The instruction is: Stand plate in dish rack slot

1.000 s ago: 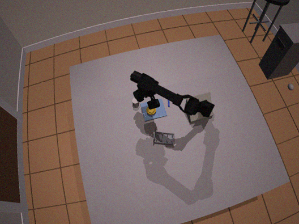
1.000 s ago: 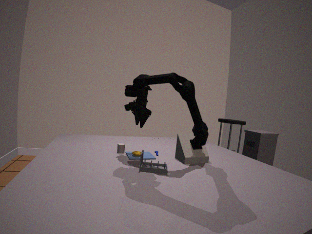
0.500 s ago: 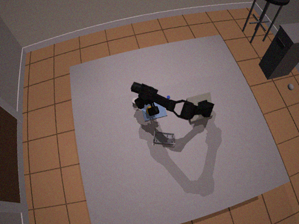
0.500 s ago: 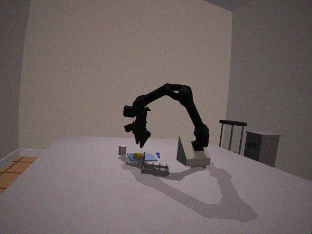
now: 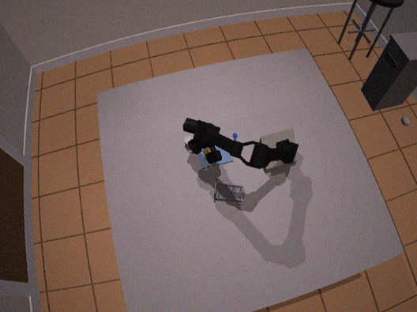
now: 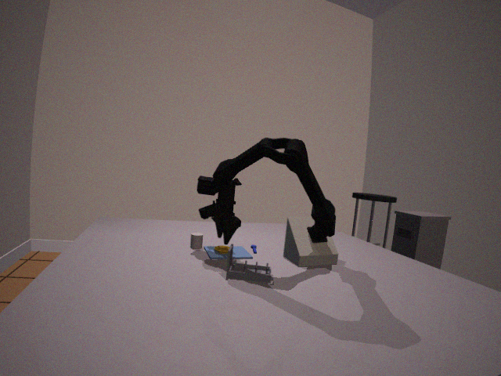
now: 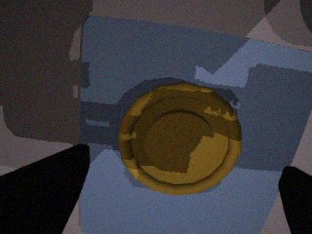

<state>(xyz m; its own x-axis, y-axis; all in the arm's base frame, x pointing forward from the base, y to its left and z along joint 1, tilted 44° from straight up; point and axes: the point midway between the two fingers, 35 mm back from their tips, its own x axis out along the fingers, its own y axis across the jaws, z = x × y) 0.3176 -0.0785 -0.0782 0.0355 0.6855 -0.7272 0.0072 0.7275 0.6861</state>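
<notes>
The yellow plate is 30 mm below my gripper tip. From my gripper tip the other things lie so: blue mat 20 mm behind, 40 mm below; then blue spoon 140 mm behind, 40 mm to the right, 40 mm below; then white cup 80 mm ahead, 80 mm to the right, 20 mm below.
</notes>
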